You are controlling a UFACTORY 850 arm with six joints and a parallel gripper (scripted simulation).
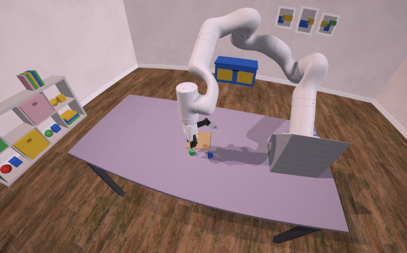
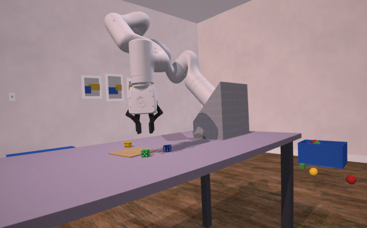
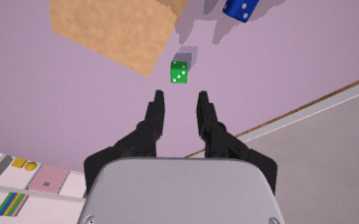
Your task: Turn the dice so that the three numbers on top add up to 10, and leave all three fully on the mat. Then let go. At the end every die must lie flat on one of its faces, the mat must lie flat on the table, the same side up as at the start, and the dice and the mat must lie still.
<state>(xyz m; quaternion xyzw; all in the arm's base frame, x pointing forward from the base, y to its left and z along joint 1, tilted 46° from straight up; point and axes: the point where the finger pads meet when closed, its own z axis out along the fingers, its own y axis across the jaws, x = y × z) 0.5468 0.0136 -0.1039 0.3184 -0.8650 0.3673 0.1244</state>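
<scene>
Right now the green die is 1 cm ahead of my hand and 9 cm below it. The rest, counted from my hand: blue die: 10 cm behind, 9 cm below; tan mat: 1 cm behind, 11 cm to the right, 10 cm below; yellow die: 6 cm behind, 24 cm to the right, 9 cm below.
</scene>
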